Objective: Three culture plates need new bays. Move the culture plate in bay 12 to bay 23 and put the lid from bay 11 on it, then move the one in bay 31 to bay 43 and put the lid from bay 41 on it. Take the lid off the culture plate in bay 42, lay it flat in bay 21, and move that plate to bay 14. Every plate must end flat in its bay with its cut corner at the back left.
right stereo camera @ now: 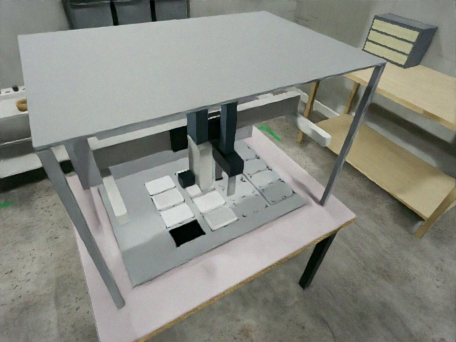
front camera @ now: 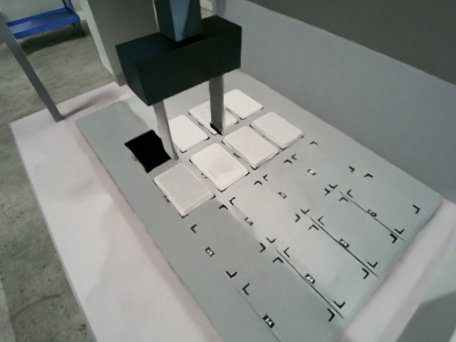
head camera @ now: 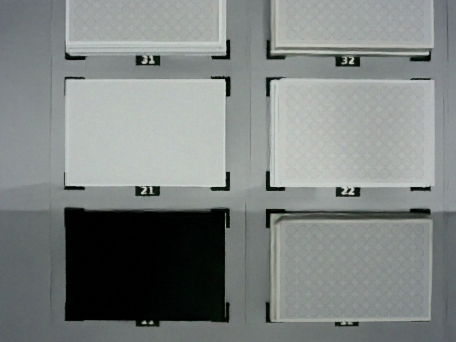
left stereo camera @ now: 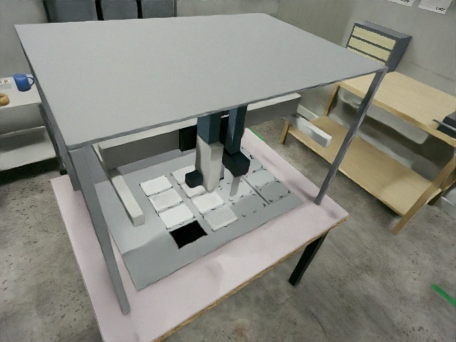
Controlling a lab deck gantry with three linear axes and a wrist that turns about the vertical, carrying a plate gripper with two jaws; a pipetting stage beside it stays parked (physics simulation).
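Where they show: gripper, fingertip midpoint: (right stereo camera: 224,187) (front camera: 195,141) (left stereo camera: 226,187); robot's base, link origin: (right stereo camera: 177,246) (front camera: 125,144) (head camera: 70,315) (left stereo camera: 179,248).
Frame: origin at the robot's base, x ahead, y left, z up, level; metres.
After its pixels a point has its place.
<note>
My gripper (front camera: 196,145) {x 0.260, y 0.075, z 0.158 m} is open, its two jaws wide apart with no plate between them, above the left bays in the front view. In the stereo views one jaw shows clearly. A pale plate with round wells (front camera: 184,189) {x 0.242, y 0.039, z 0.014 m} (head camera: 355,270) {x 0.228, y 0.043, z 0.014 m} lies flat in bay 12. A black flat rectangle (front camera: 145,151) {x 0.068, y 0.029, z 0.008 m} (head camera: 145,265) {x 0.065, y 0.045, z 0.008 m} (left stereo camera: 188,234) {x 0.060, y 0.035, z 0.008 m} (right stereo camera: 187,233) {x 0.062, y 0.034, z 0.008 m} fills bay 11. A plain white rectangle (front camera: 189,134) {x 0.088, y 0.156, z 0.008 m} (head camera: 145,132) {x 0.064, y 0.150, z 0.008 m} lies in bay 21. A welled plate (head camera: 145,20) {x 0.066, y 0.236, z 0.014 m} lies in bay 31. A plain white piece (front camera: 245,103) {x 0.081, y 0.375, z 0.008 m} lies in bay 41 and a pale plate (front camera: 276,129) {x 0.234, y 0.354, z 0.014 m} in bay 42.
More pale plates lie in bay 22 (front camera: 219,166) {x 0.239, y 0.144, z 0.014 m} (head camera: 355,132) {x 0.228, y 0.150, z 0.014 m} and bay 32 (front camera: 250,145) {x 0.234, y 0.254, z 0.014 m} (head camera: 352,22) {x 0.226, y 0.235, z 0.014 m}. The pipetting stage (left stereo camera: 209,162) (right stereo camera: 202,165) hangs beside the gripper. Frame posts (left stereo camera: 352,135) {x 0.706, y -0.125, z 0.416 m} (right stereo camera: 353,135) {x 0.708, y -0.125, z 0.408 m} stand around the deck. A low wall runs along the back.
</note>
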